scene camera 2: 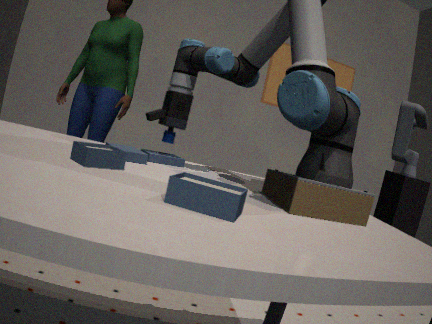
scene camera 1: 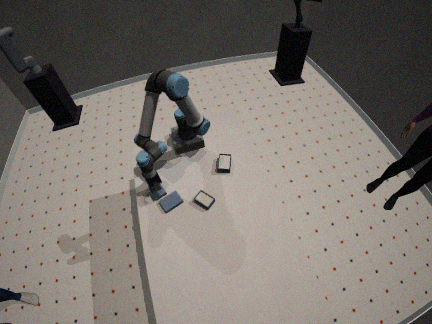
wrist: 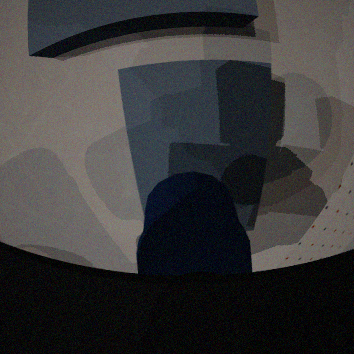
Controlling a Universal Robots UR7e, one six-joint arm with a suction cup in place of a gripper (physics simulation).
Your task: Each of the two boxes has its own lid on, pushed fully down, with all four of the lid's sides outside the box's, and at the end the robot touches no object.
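Seen in the pictures: end effector, tool point: [scene camera 2: 167,142] [wrist: 189,211]; arm's base, origin of the base link: [scene camera 2: 323,182] [scene camera 1: 188,132].
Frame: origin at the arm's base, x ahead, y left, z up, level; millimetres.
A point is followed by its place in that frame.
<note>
My gripper, a dark blue suction cup [scene camera 2: 169,136] [wrist: 194,225], is open, with nothing on it. It hangs a short way above one blue-grey lid [scene camera 1: 159,195] @(z -52, x 438, y -283 mm) [scene camera 2: 166,159] @(z -59, x 375, y -255 mm) [wrist: 170,110] @(z -51, x 412, y -267 mm), with a gap between them in scene camera 2. The arm partly hides this lid in scene camera 1, and shadow covers part of it. The other blue-grey lid [scene camera 1: 171,201] @(z -48, x 502, y -210 mm) [scene camera 2: 131,153] @(z -51, x 475, y -153 mm) [wrist: 140,15] @(z -48, x 457, y -237 mm) lies flat beside it. One box [scene camera 1: 204,200] @(z -40, x 553, y -4 mm) [scene camera 2: 97,157] @(z -51, x 537, y 42 mm), with a pale inside, stands uncovered near that lid. The second box [scene camera 1: 224,163] @(z -35, x 321, y 192 mm) [scene camera 2: 204,197] @(z -46, x 319, y 238 mm) stands uncovered nearer the arm's base.
The arm's base stands on a brown block [scene camera 1: 190,145] @(z -18, x 112, y -5 mm) [scene camera 2: 327,202] @(z -34, x 23, y 96 mm) near the second box. The pale table's edge [scene camera 2: 150,255] @(z -76, x 399, y 472 mm) crosses the front of scene camera 2. Dark pedestals [scene camera 1: 54,97] [scene camera 1: 292,52] and people [scene camera 2: 112,55] are beyond the table.
</note>
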